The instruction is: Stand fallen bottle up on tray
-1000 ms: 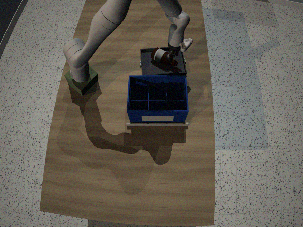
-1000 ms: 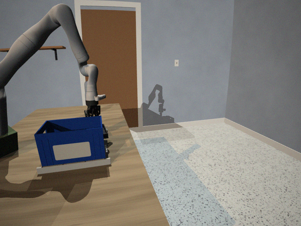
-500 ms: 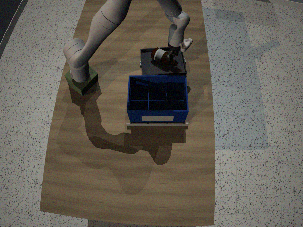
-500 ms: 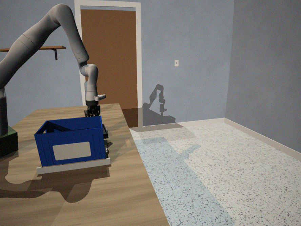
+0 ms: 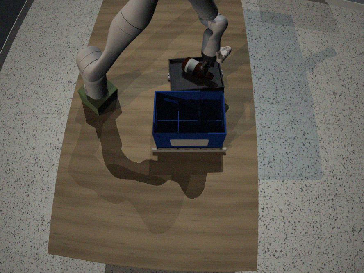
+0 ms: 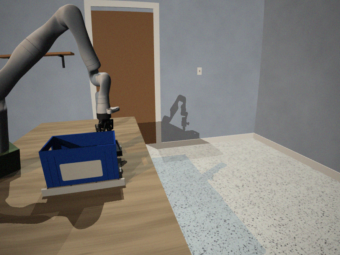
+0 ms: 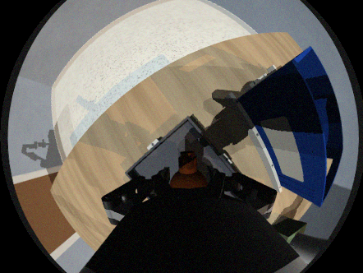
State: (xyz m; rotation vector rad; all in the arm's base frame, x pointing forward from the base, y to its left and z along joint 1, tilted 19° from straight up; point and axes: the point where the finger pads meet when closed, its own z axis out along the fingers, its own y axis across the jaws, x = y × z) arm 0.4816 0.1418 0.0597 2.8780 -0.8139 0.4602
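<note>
Now: hand 5 cm above the brown bottle, 4 cm past it and 3 cm to the right of it. The rest, counted from my hand: tray (8 cm below, 6 cm behind, 3 cm to the left); blue crate (26 cm to the right, 9 cm behind, 1 cm below).
</note>
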